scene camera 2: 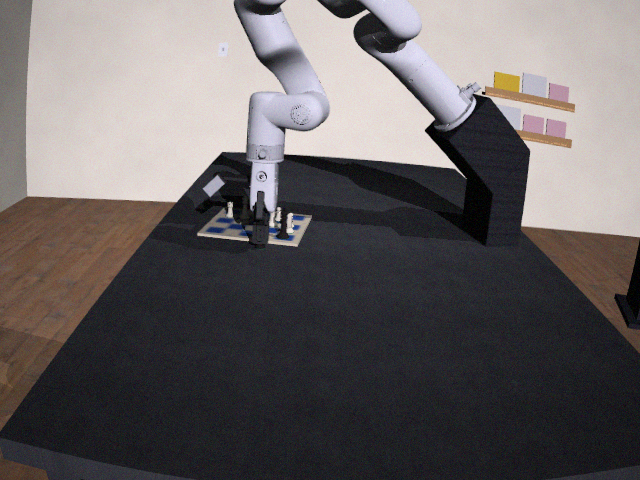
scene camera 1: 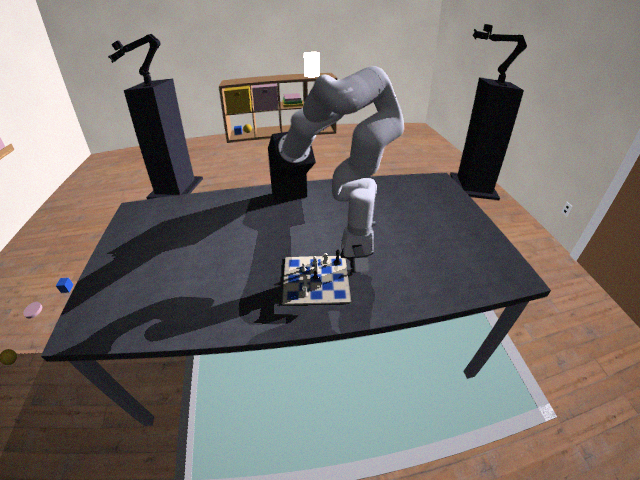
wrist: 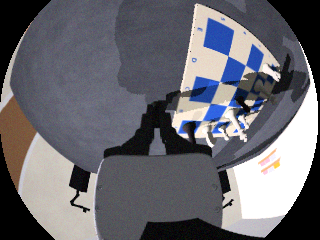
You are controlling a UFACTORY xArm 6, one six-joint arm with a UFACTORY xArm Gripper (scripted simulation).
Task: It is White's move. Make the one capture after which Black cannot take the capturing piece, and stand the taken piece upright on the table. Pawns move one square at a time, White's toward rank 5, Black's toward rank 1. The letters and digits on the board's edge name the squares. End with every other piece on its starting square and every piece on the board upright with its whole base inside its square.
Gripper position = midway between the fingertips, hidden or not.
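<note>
What I see here is my gripper (scene camera 2: pixel 260 242). Scene camera 1 has my gripper too (scene camera 1: pixel 355 268), and so does the wrist view, where I find the gripper (wrist: pixel 156 111).
</note>
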